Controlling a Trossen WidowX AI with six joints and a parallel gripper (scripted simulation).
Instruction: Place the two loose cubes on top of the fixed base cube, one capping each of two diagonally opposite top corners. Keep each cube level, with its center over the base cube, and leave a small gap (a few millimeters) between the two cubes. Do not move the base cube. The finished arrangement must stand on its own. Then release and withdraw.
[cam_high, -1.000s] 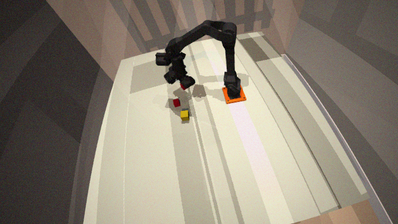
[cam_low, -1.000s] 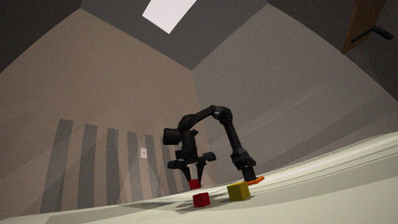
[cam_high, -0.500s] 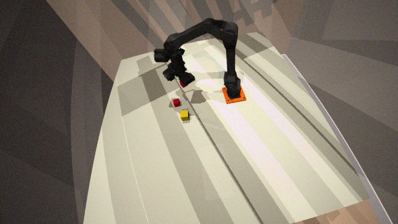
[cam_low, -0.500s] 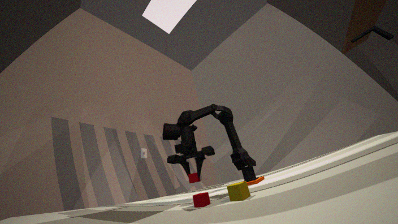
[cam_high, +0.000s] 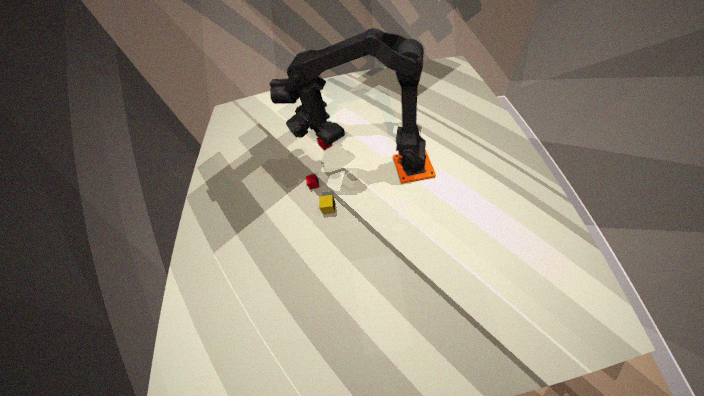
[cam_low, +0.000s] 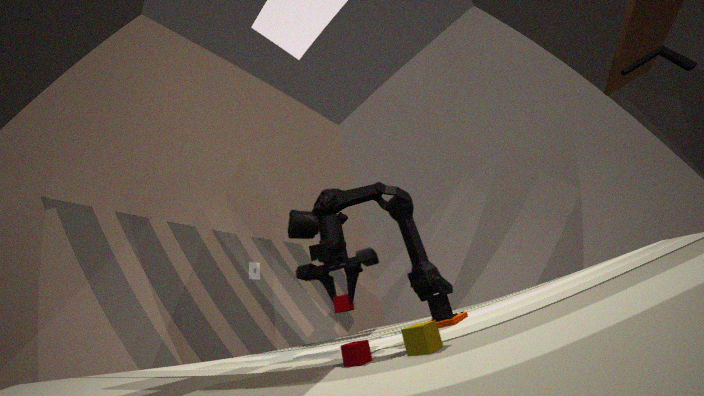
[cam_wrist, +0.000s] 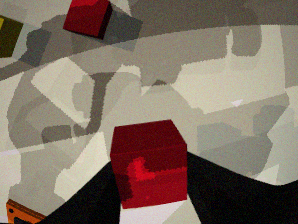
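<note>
Right now my gripper tip is 180 mm to the right of the yellow cube, 90 mm above it and 30 mm short of it.
</note>
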